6 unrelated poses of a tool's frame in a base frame.
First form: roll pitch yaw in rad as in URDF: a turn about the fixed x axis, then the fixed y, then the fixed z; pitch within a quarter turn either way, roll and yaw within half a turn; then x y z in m.
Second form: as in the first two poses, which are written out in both.
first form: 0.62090 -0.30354 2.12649 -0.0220 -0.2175 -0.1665
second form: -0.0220 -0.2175 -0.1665; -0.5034 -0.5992 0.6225; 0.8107 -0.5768 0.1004; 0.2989 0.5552 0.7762
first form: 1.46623 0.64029 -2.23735 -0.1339 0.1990 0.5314
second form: -0.1339 0.1990 0.5314; -0.4958 -0.2853 -0.8202; -0.6303 -0.5315 0.5659; -0.5974 0.7975 0.0837
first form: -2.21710 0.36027 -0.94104 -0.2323 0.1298 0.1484
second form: -0.2323 0.1298 0.1484; 0.5511 -0.6525 0.5201; -0.7563 -0.1272 0.6417; -0.3525 -0.7471 -0.5636
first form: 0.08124 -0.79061 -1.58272 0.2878 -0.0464 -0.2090
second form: 0.2878 -0.0464 -0.2090; -0.0084 0.9973 -0.0727; -0.7034 0.0458 0.7094; 0.7108 0.0571 0.7011
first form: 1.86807 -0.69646 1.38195 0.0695 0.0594 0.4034
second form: 0.0695 0.0594 0.4034; 0.1440 0.1726 0.9744; 0.7535 -0.6575 0.0051; 0.6415 0.7335 -0.2247
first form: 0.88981 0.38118 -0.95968 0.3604 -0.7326 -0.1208
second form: 0.3604 -0.7326 -0.1208; 0.5326 0.6815 -0.5019; -0.7602 0.1245 -0.6376; -0.3720 0.7212 0.5844
